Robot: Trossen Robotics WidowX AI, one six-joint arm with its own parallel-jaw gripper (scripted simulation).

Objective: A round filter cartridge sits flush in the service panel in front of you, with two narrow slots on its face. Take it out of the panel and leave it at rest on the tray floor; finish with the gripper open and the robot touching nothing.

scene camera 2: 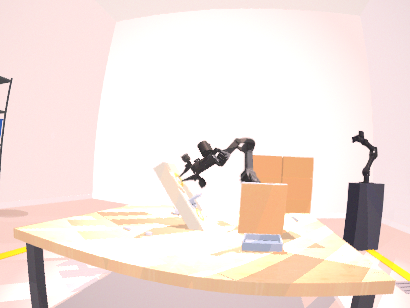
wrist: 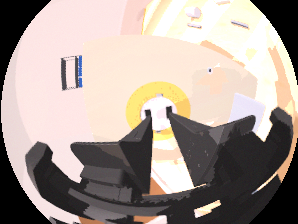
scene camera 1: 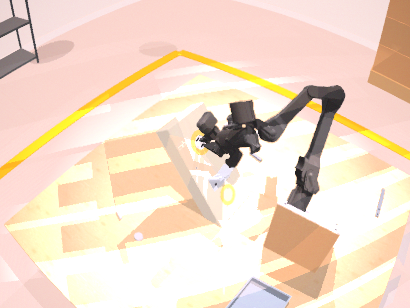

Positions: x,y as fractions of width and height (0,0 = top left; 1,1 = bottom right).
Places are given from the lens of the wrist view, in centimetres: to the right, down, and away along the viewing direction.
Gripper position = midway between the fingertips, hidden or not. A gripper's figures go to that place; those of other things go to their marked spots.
gripper (wrist: 0.54,0.52): 1, 1, 10
round filter cartridge (wrist: 0.54,0.48): 1, 0, 10
service panel (wrist: 0.40,0.33): -3, -4, 8
